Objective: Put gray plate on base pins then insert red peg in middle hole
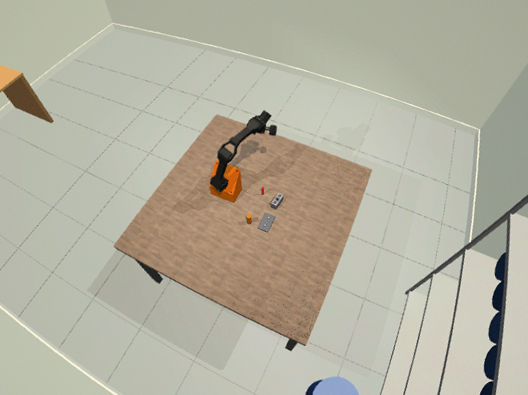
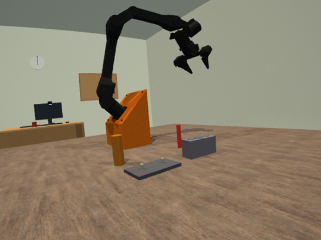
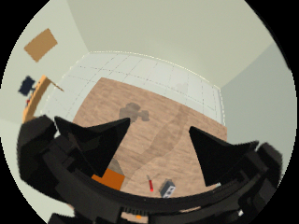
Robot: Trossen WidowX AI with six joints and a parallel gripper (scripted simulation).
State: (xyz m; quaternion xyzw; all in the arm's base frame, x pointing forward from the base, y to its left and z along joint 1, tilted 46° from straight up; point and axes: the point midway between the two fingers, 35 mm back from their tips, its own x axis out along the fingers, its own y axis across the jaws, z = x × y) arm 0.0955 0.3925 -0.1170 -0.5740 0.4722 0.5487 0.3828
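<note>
The gray plate is 28 cm to the right of my gripper tip, 26 cm below it and 24 cm ahead of it. Also, from my gripper tip: flat base: 44 cm to the right, 29 cm below, 24 cm ahead; then red peg: 26 cm to the right, 26 cm below, 12 cm ahead; then orange cylinder: 49 cm to the right, 26 cm below, 14 cm ahead.
</note>
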